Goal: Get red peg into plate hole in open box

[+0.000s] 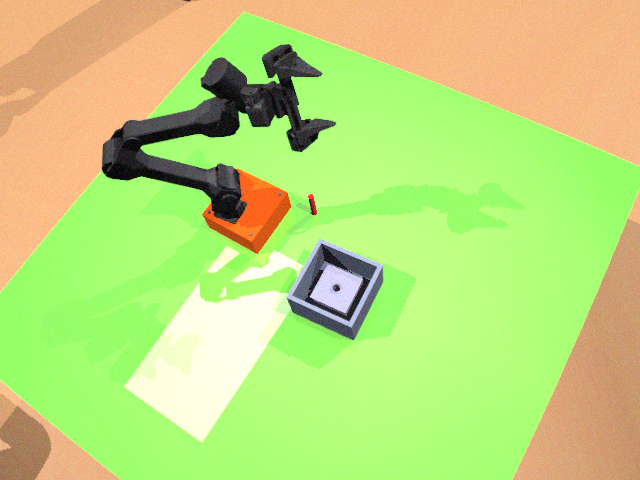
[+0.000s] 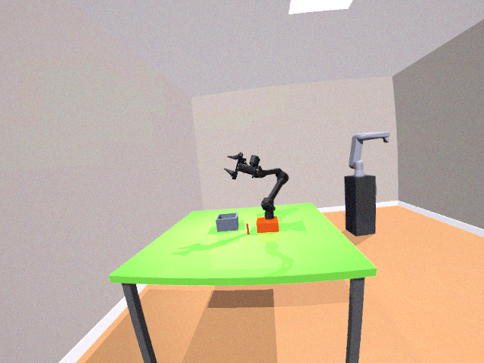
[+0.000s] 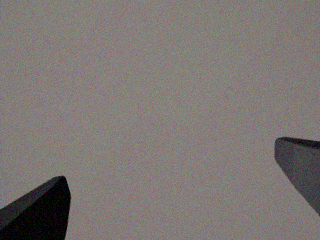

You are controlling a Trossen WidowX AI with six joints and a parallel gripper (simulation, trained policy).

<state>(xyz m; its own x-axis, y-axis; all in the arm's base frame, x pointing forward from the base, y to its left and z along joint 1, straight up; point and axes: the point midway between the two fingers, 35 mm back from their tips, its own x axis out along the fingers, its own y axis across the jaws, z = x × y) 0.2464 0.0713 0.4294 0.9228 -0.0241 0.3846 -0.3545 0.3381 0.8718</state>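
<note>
Right now the red peg is 470 mm below my gripper tip, 110 mm behind it and 30 mm to the left of it. The rest, counted from my gripper tip: dark box (490 mm below, 150 mm to the right, 50 mm ahead); then plate (470 mm below, 150 mm to the right, 50 mm ahead).
</note>
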